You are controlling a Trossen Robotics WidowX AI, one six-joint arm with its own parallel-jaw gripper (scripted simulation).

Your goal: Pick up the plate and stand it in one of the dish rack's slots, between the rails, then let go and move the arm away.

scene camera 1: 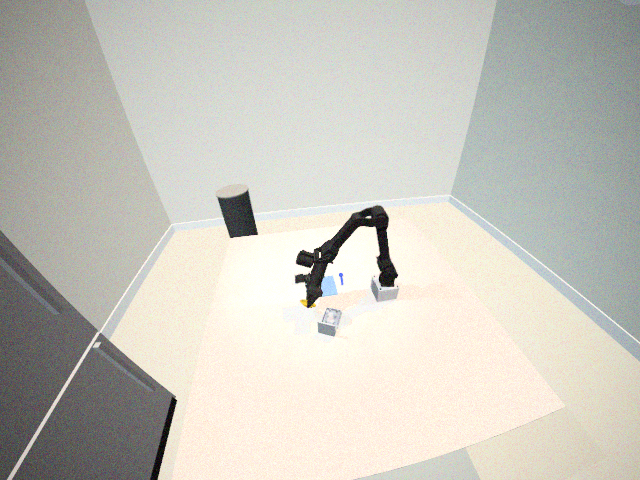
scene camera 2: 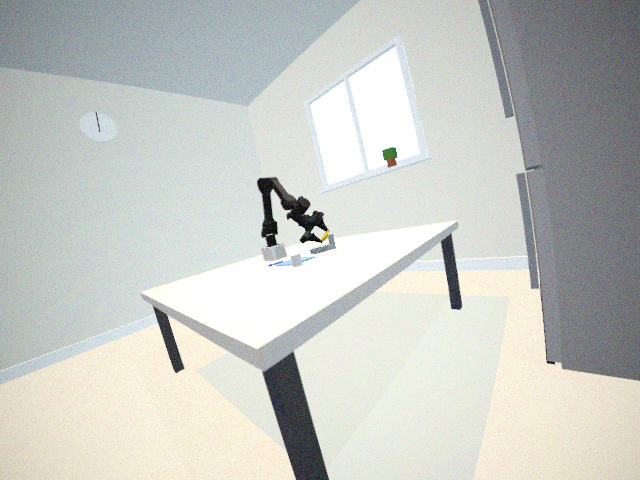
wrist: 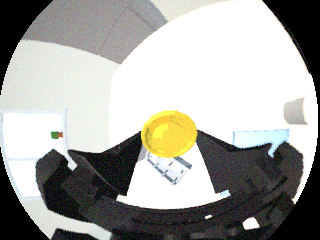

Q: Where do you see a grey dish rack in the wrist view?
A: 174,169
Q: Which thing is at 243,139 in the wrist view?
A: A light blue mat.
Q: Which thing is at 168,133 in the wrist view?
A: A yellow plate.
